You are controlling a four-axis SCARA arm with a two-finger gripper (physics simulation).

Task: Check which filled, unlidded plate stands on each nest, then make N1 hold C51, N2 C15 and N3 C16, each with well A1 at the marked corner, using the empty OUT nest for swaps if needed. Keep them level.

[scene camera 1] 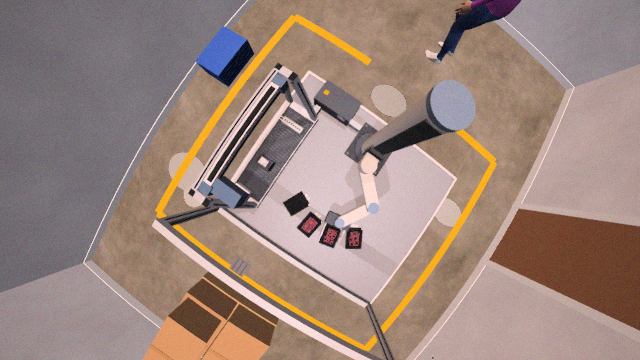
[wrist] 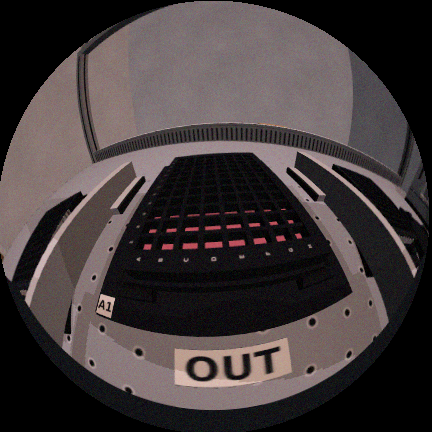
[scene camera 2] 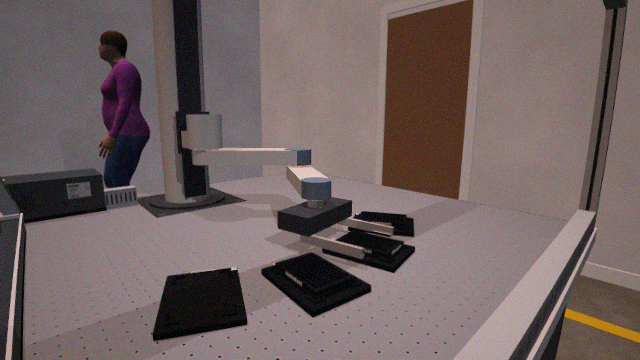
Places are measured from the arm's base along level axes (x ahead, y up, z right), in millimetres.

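Pixels of known places: gripper, fingertip midpoint: (scene camera 1: 329,239) (wrist: 215,159) (scene camera 2: 379,241); arm's base, link origin: (scene camera 2: 188,203).
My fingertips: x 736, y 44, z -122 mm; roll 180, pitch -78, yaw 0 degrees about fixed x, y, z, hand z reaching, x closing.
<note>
For each thing: its middle in the pictures, then the offset to it from my fingertips. "pt": a spot on its surface instead.
- black plate, body centre: (wrist: 217,187) (scene camera 2: 369,244) (scene camera 1: 330,236) dx -23, dy -12, dz +5 mm
- OUT nest, body centre: (wrist: 217,199) (scene camera 2: 369,248) (scene camera 1: 330,235) dx -23, dy -22, dz +4 mm
- nest's A1 tag, surface spot: (wrist: 105,305) pt dx -109, dy -19, dz -32 mm
- third filled plate, body centre: (wrist: 375,199) (scene camera 2: 313,273) (scene camera 1: 309,225) dx -6, dy -12, dz +180 mm
- bare black nest, body centre: (scene camera 2: 202,296) (scene camera 1: 296,203) dx -79, dy -22, dz +350 mm
- dark grey box, surface spot: (scene camera 2: 55,195) pt dx -770, dy +37, dz +496 mm
My gripper (scene camera 2: 377,241) (wrist: 215,159) is open, its fingers on either side of a black plate (scene camera 1: 330,235) (scene camera 2: 381,242) (wrist: 215,200) with pink-filled wells. The plate sits level on the OUT nest (scene camera 2: 389,263) (wrist: 225,312); its A row end and the nest's A1 tag (wrist: 105,305) are both at the near left in the wrist view. Another filled plate (scene camera 1: 354,238) (scene camera 2: 382,218) stands on a nest on one side, and a third filled plate (scene camera 1: 309,224) (scene camera 2: 315,272) on the other. A bare black nest (scene camera 1: 296,203) (scene camera 2: 202,302) lies beyond the third. Plate codes are not readable.
The arm's column (scene camera 1: 410,125) (scene camera 2: 167,100) stands at the table's back. A dark grey box (scene camera 1: 337,102) (scene camera 2: 55,195) is beside it. A framed machine with a dark ribbed bed (scene camera 1: 272,152) borders one side. A low rail (scene camera 2: 540,285) runs along the table edge. A person (scene camera 1: 465,25) (scene camera 2: 122,105) stands behind.
</note>
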